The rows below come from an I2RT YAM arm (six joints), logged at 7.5 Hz.
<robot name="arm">
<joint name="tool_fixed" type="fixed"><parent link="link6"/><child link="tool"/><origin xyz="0 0 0" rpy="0 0 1.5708"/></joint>
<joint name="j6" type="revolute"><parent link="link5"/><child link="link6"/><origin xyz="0.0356 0 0.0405" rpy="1.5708 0 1.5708"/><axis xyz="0 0 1"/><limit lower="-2.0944" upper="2.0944"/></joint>
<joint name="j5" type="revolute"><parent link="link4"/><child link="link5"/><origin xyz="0.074 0.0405 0.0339" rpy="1.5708 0 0"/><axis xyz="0 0 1"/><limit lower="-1.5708" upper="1.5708"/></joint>
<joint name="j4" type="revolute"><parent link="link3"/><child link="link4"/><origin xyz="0.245 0.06 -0.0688" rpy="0 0 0"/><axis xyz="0 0 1"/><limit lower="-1.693" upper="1.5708"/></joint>
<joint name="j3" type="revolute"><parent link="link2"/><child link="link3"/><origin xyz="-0.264 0 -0.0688" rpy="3.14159 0 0"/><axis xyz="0 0 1"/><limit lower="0" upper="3.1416"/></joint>
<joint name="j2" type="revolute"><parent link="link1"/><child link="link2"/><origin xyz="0.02 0.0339 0.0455" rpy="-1.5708 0 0"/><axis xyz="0 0 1"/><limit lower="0" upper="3.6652"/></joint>
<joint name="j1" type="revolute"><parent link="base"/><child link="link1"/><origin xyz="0 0 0.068" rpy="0 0 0"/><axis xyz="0 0 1"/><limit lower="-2.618" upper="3.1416"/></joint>
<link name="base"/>
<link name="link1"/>
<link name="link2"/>
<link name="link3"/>
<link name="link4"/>
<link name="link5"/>
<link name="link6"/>
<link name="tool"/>
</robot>
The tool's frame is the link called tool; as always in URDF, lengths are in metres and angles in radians.
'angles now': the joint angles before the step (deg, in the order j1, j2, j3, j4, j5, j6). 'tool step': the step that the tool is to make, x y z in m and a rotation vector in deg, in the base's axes. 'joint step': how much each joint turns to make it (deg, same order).
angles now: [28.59, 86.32, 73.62, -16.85, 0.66, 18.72]
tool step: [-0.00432, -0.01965, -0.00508, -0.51, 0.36, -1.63]
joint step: [-2.66, -2.69, -3.39, 0.15, -0.75, -0.76]
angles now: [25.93, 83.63, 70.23, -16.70, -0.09, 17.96]
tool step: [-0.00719, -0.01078, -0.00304, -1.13, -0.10, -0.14]
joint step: [-1.19, -2.35, -2.57, -0.18, -0.37, -1.45]
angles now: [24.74, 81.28, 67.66, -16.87, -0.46, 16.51]
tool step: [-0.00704, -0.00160, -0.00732, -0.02, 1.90, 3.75]
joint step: [-0.15, -1.14, -1.96, -0.97, -3.73, -1.37]
